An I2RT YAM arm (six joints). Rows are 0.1 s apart.
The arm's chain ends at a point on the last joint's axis. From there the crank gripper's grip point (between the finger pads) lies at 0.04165 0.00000 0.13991 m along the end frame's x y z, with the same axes.
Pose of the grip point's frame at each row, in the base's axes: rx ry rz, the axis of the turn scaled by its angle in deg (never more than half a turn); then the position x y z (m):
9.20, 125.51, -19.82, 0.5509, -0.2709, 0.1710
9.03, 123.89, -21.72, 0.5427, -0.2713, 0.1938
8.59, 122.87, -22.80, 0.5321, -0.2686, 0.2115
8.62, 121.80, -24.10, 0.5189, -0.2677, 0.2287
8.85, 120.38, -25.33, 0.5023, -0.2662, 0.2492
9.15, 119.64, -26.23, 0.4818, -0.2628, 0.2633
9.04, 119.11, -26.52, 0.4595, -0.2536, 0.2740
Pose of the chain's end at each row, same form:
9.20, 125.51, -19.82, 0.4689, -0.2280, 0.2839
9.03, 123.89, -21.72, 0.4586, -0.2244, 0.3035
8.59, 122.87, -22.80, 0.4465, -0.2196, 0.3191
8.62, 121.80, -24.10, 0.4322, -0.2160, 0.3341
8.85, 120.38, -25.33, 0.4140, -0.2117, 0.3519
9.15, 119.64, -26.23, 0.3929, -0.2063, 0.3644
9.04, 119.11, -26.52, 0.3698, -0.1965, 0.3741

